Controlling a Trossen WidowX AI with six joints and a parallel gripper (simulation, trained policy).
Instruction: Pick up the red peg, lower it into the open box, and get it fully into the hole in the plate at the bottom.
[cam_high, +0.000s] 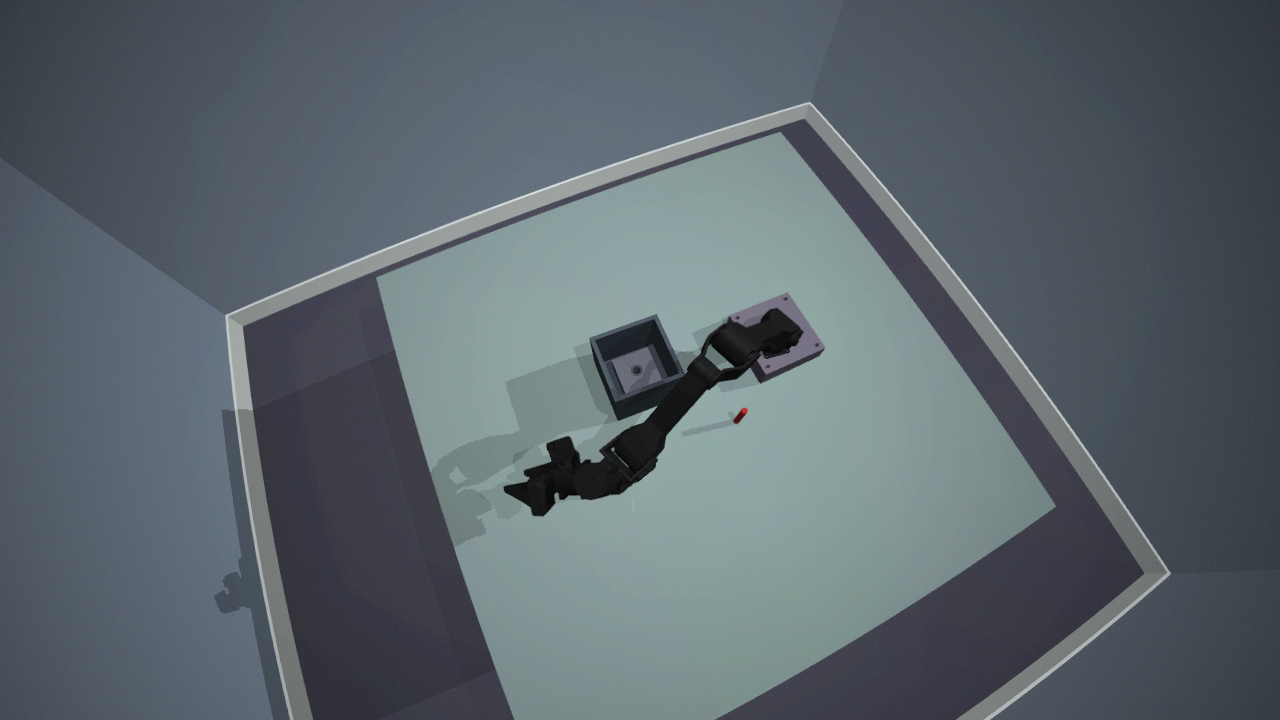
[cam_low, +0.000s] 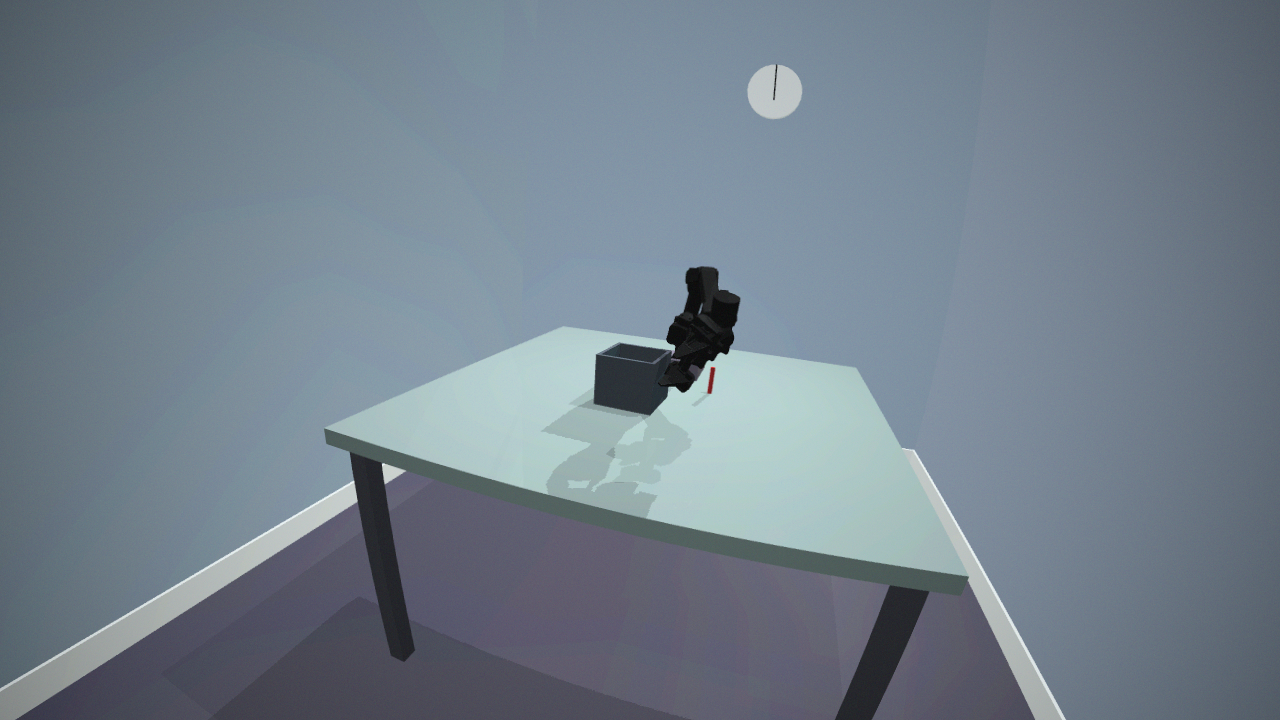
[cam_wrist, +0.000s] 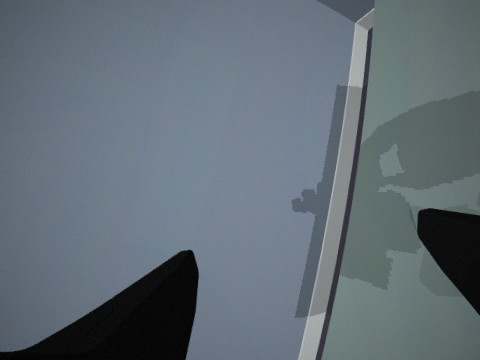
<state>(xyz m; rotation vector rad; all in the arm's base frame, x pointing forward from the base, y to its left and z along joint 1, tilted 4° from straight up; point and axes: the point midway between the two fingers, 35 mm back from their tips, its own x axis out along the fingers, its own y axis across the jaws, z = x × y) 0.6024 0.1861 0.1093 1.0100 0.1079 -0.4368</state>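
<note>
Now: gripper tip 490 mm past the red peg, 30 mm to the left of it and 160 mm above it. Also, from my gripper tip: pale plate (300 mm behind, 200 mm to the right, 150 mm below).
</note>
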